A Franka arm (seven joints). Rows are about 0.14 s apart.
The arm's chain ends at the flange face. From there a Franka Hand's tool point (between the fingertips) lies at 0.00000 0.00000 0.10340 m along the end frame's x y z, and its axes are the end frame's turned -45 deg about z.
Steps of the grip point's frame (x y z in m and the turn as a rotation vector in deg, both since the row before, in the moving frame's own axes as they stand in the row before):
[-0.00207, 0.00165, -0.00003, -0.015, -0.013, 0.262]
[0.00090, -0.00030, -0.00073, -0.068, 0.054, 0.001]
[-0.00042, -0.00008, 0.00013, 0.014, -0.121, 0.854]
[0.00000, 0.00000, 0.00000, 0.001, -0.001, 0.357]
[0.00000, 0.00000, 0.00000, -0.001, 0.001, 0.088]
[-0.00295, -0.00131, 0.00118, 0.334, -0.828, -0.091]
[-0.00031, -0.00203, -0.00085, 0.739, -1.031, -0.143]
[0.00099, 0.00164, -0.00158, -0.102, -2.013, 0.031]
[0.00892, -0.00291, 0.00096, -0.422, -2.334, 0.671]
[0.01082, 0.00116, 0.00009, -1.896, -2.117, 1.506]
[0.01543, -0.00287, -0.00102, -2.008, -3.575, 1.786]
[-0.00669, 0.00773, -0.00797, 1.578, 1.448, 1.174]
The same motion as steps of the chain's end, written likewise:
[-0.00030, 0.00259, -0.00003, -0.020, 0.001, 0.262]
[0.00027, -0.00087, -0.00073, -0.010, 0.086, 0.001]
[-0.00018, 0.00011, 0.00013, -0.076, -0.095, 0.854]
[0.00000, 0.00000, 0.00000, 0.000, -0.001, 0.357]
[0.00000, 0.00000, 0.00000, 0.000, 0.001, 0.088]
[-0.00153, 0.00053, 0.00119, -0.349, -0.822, -0.091]
[0.00060, -0.00159, -0.00082, -0.206, -1.252, -0.143]
[0.00430, -0.00224, -0.00152, -1.496, -1.351, 0.031]
[0.00671, -0.01187, 0.00105, -1.949, -1.352, 0.671]
[0.00882, -0.01195, 0.00022, -2.838, -0.156, 1.506]
[0.01099, -0.02003, -0.00076, -3.948, -1.108, 1.786]
[0.00086, 0.01406, -0.00790, 2.140, -0.092, 1.174]

